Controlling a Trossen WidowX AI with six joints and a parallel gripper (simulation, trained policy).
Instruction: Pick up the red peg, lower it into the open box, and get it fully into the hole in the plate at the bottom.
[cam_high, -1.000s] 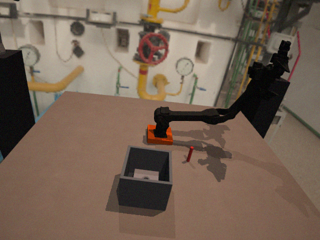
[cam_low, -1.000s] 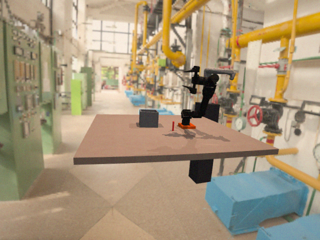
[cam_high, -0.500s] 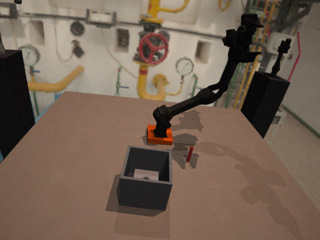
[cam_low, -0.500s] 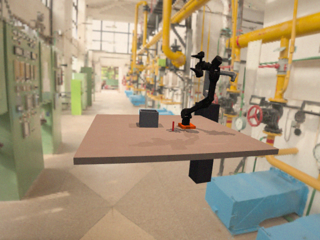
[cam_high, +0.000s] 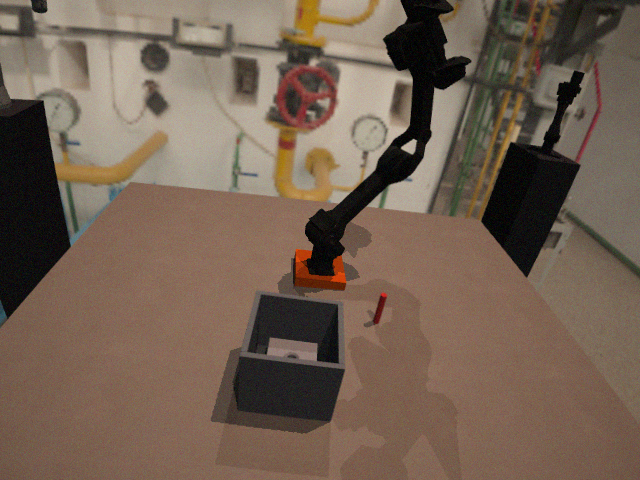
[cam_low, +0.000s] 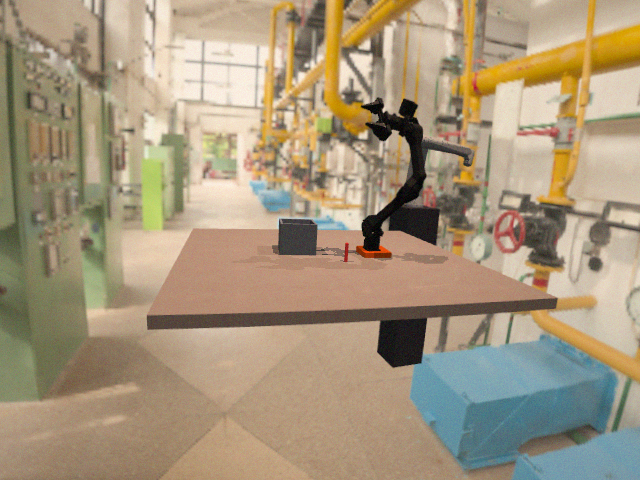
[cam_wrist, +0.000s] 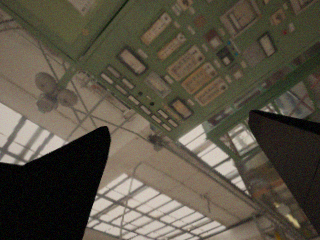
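Right now my gripper tip is 3 cm short of the red peg, 2 cm to the left of it and 56 cm above it.
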